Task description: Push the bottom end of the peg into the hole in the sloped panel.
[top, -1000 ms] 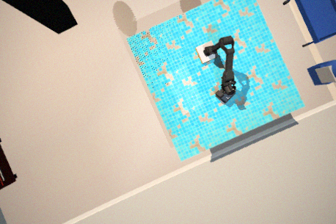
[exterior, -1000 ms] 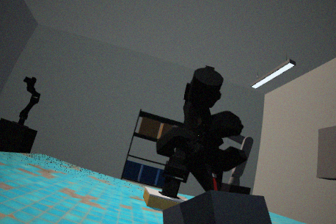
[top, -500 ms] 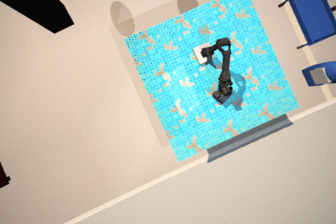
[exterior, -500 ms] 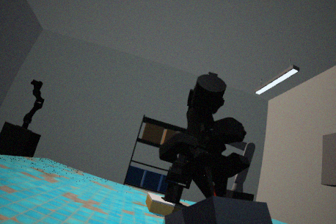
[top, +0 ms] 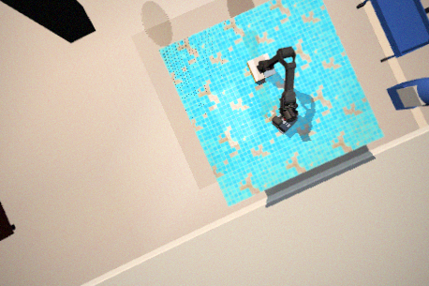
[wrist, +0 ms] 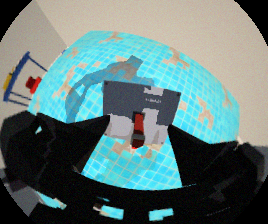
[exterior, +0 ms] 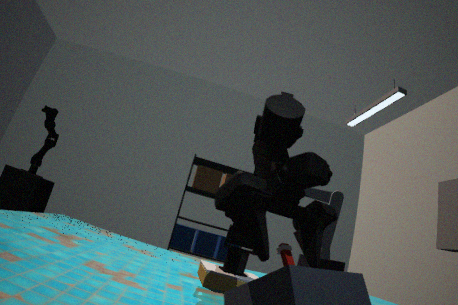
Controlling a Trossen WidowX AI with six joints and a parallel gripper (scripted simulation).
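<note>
The red peg lies 1 cm behind my gripper tip. From my gripper tip the other things lie so: grey sloped panel 2 cm ahead, 1 cm to the left, 5 cm below.
</note>
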